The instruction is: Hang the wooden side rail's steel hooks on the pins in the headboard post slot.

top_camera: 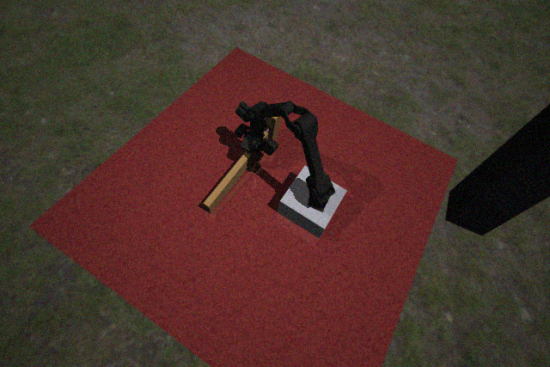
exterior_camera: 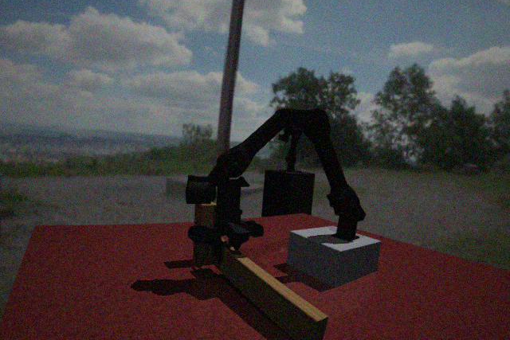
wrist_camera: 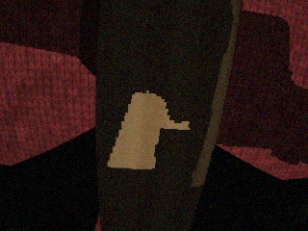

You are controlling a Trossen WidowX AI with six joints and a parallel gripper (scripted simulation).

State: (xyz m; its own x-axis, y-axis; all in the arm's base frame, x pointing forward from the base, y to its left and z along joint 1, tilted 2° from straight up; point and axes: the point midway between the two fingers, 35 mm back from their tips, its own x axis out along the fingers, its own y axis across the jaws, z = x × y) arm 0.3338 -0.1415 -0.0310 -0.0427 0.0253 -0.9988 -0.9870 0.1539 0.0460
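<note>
The wooden headboard post is 12 cm to the right of my gripper tip, 4 cm above it and 2 cm behind it.
</note>
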